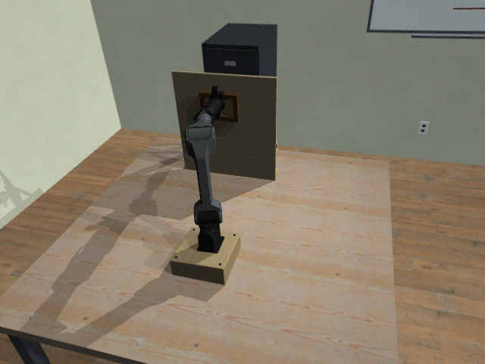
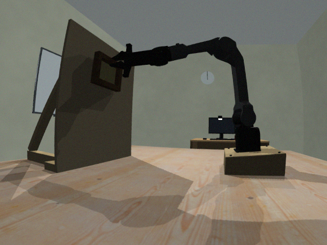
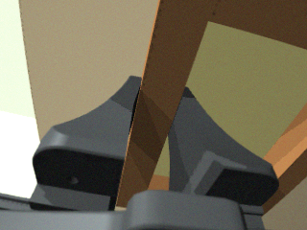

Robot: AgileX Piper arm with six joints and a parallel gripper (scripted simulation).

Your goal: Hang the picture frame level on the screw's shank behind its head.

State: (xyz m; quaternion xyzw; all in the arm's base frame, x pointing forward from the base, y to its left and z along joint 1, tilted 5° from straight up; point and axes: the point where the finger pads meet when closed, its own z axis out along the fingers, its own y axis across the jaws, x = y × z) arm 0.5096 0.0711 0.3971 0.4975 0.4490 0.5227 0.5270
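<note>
Right now the dark brown picture frame is 5 cm below my hand, 2 cm to the left of it and 1 cm ahead of it. Round my hand: upright board 17 cm below, 3 cm ahead.
</note>
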